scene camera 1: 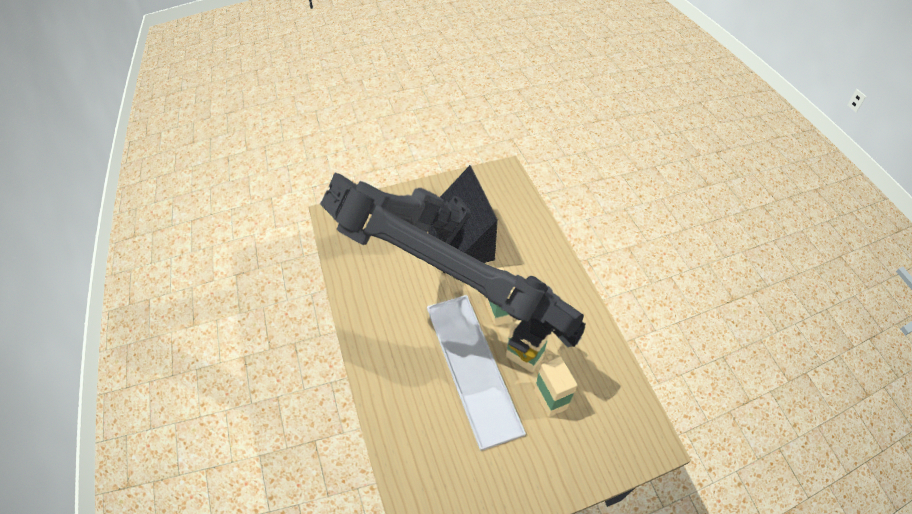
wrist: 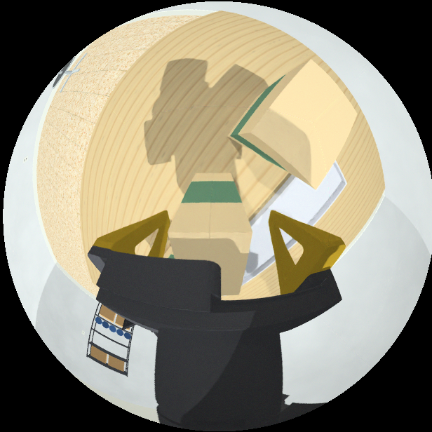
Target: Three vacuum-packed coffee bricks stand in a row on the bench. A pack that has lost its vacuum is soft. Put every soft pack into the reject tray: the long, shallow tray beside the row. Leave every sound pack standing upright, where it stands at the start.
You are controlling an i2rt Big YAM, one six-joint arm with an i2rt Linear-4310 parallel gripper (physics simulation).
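Where they show: gripper, fingertip midpoint: [scene camera 1: 535,346]; arm's base, link origin: [scene camera 1: 453,220].
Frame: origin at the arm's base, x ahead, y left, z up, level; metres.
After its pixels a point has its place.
Observation:
Three beige packs with green bands stand upright in a row. The near end pack [scene camera 1: 557,383] @[z 0.063, x 0.584, y -0.020 m] [wrist: 312,117] stands apart from the gripper. The middle pack [scene camera 1: 537,356] @[z -0.006, x 0.477, y -0.001 m] [wrist: 210,220] is under the gripper and shows between its fingers in the wrist view. The far end pack [scene camera 1: 500,311] @[z -0.011, x 0.321, y -0.019 m] is partly hidden by the arm. My gripper [scene camera 1: 526,353] @[z 0.018, x 0.460, y -0.001 m] [wrist: 218,215] is open, with one yellow finger on each side of the middle pack in the wrist view; its grip is not closed. The long, shallow white tray [scene camera 1: 493,418] @[z -0.075, x 0.549, y -0.154 m] [wrist: 320,190] lies beside the row and holds no pack. Softness cannot be told by look.
The wooden bench [scene camera 1: 395,434] @[z -0.078, x 0.485, y -0.381 m] [wrist: 120,150] carries everything. The dark arm base block [scene camera 1: 482,220] @[z 0.064, x 0.085, y 0.047 m] stands at the back of the bench. The arm passes over the far end pack. A shelf rack [wrist: 129,350] stands away from the bench in the wrist view.

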